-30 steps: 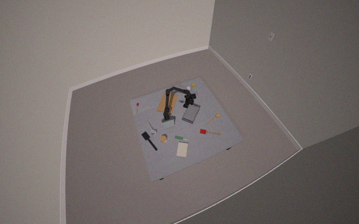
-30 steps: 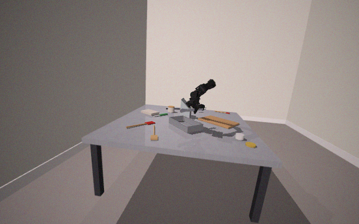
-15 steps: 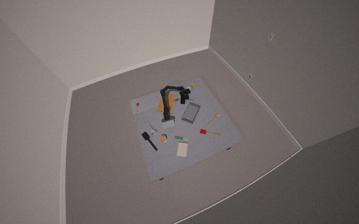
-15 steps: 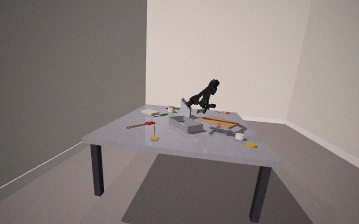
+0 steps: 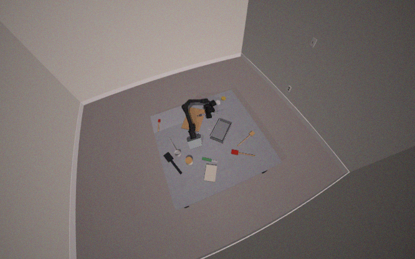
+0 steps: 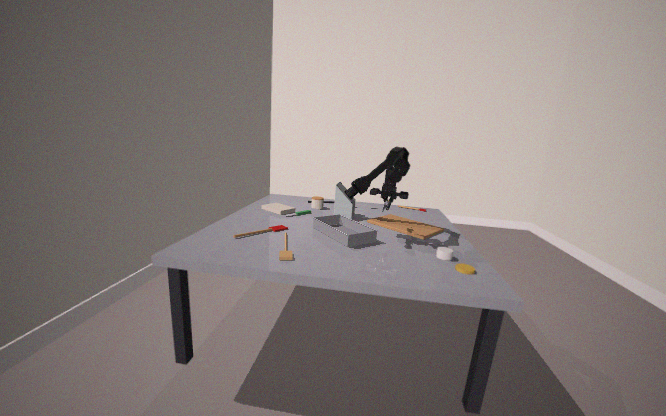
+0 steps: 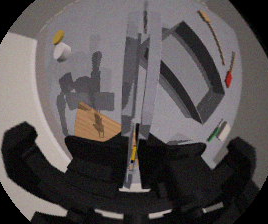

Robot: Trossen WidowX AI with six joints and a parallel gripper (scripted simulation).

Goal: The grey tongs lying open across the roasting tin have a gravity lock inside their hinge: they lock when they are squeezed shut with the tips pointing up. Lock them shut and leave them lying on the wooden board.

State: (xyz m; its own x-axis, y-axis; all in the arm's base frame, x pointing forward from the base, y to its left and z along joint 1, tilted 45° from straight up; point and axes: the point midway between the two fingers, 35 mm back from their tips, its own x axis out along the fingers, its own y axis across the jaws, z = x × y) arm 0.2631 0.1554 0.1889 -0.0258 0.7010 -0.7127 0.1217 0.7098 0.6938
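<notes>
Right now my gripper tip is 170 mm past the wooden board, 110 mm to the right of it and 120 mm above it. Also, from my gripper tip: white cylinder: 240 mm ahead, 260 mm to the left, 110 mm below; roasting tin: 110 mm ahead, 200 mm to the right, 100 mm below; yellow disc: 350 mm ahead, 320 mm to the left, 120 mm below.
</notes>
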